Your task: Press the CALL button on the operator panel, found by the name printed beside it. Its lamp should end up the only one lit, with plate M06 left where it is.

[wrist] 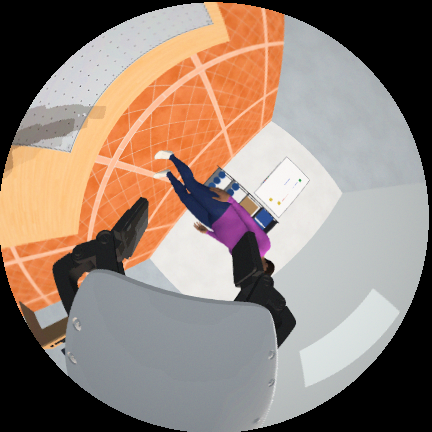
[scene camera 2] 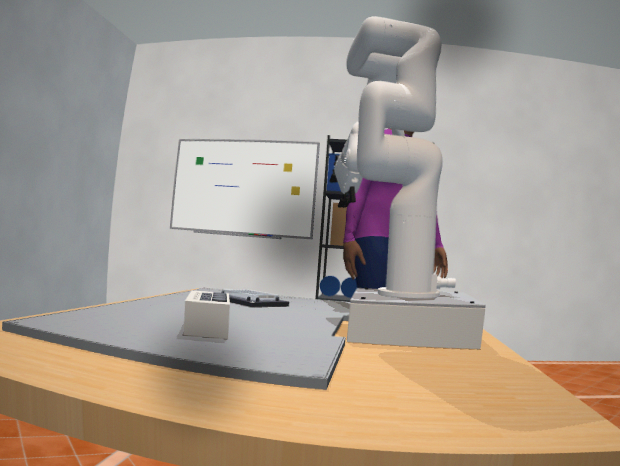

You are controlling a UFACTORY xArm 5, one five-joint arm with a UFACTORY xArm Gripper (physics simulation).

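Places are measured from the arm's base along level axes (x ahead, y left, z up), in millimetres.
Where they show: gripper, fingertip midpoint: (wrist: 194, 227) (scene camera 2: 338, 193); arm's base, origin of the base link: (scene camera 2: 408, 294).
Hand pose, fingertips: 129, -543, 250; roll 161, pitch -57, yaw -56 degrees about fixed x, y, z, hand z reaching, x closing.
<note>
Each offset is from my fingertips to the top centre of the thing, as dx, dy, dz. "*": to the spot under its first point. Level surfaces: height alone.
A white box with a sloping top and dark key-like parts @(* +220, +798, -285) (scene camera 2: 206, 316) stands on the grey board @(dz -317) (scene camera 2: 280, 353). A low dark unit with small round silvery parts @(* +181, +333, -303) (scene camera 2: 260, 300) lies behind it. I cannot tell which is the operator panel; the CALL name, its lamp and plate M06 cannot be made out. Neither item shows in the wrist view. My gripper (scene camera 2: 346, 197) (wrist: 194, 227) is open and empty, its fingers wide apart. It hangs high near the arm, to the right of both items in the scene view and well above the board, and its wrist camera sees the room.
The arm's base block (scene camera 2: 416, 324) stands on the wooden table @(dz -330) (scene camera 2: 300, 425) (wrist: 40, 200), right of the board. A person in a purple top (scene camera 2: 376, 215) (wrist: 232, 227) stands behind the arm. A shelf rack (scene camera 2: 323, 220) and a whiteboard (scene camera 2: 245, 210) (wrist: 282, 182) are at the back.
</note>
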